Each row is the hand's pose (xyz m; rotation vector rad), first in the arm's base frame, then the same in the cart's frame.
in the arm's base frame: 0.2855 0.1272 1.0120 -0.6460 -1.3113 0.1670
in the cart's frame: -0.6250 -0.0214 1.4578 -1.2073 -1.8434 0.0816
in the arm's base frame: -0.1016 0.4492 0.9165 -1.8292 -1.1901 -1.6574
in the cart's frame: -0.7926 0.2464 1.0542 1.4471 1.5080 2.0064
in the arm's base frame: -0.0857 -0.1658 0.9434 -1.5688 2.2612 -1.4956
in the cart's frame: -0.9619 -0.3044 1.2714 -0.7645 1.8325 -2.1889
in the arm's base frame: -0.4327 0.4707 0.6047 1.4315 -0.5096 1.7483
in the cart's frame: -0.8797 0.1499 0.6178 0.5294 -0.5505 2.0117
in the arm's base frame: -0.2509 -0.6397 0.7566 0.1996 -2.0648 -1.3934
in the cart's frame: -1.1202 -0.8075 1.1787 0.3393 -2.8937 -1.0618
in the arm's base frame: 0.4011 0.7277 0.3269 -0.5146 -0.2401 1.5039
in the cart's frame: 0.0031 0.2436 0.8424 -1.2989 -0.3835 1.1871
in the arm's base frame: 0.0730 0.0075 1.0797 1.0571 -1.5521 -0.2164
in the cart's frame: -0.8630 -0.0960 1.4148 0.7078 -2.1452 0.3378
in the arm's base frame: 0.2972 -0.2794 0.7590 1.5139 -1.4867 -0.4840
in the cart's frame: -0.5886 -0.4959 1.4035 1.2817 -2.0616 0.2256
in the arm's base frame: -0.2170 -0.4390 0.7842 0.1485 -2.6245 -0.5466
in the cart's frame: -1.0537 -0.6142 1.1583 0.0306 2.9575 0.0082
